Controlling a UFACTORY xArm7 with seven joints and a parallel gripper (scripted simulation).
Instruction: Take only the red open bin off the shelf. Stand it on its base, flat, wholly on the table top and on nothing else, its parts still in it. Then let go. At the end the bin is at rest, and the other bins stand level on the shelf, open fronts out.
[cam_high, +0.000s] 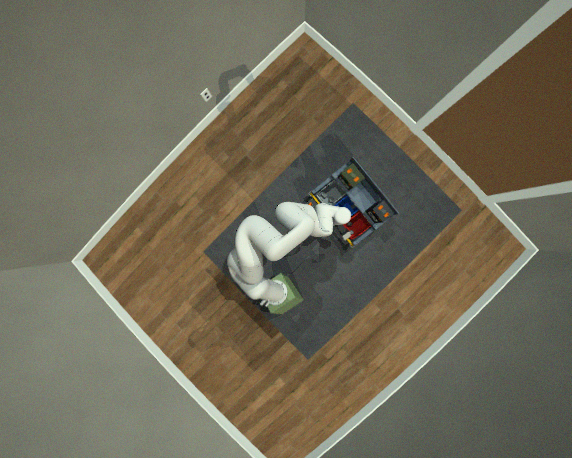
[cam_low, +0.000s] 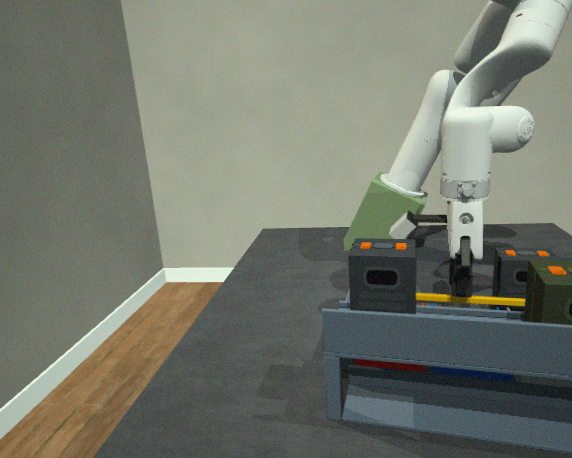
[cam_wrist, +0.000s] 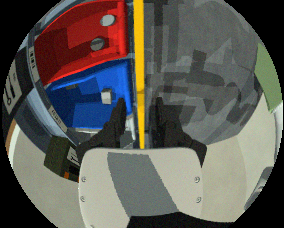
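Right now my hand is 4 cm above the yellow bar. Round my hand: grey bin (12 cm ahead, 9 cm to the left, 5 cm below); blue bin (10 cm ahead, 2 cm to the right, 5 cm below); red open bin (8 cm ahead, 13 cm to the right, 5 cm below).
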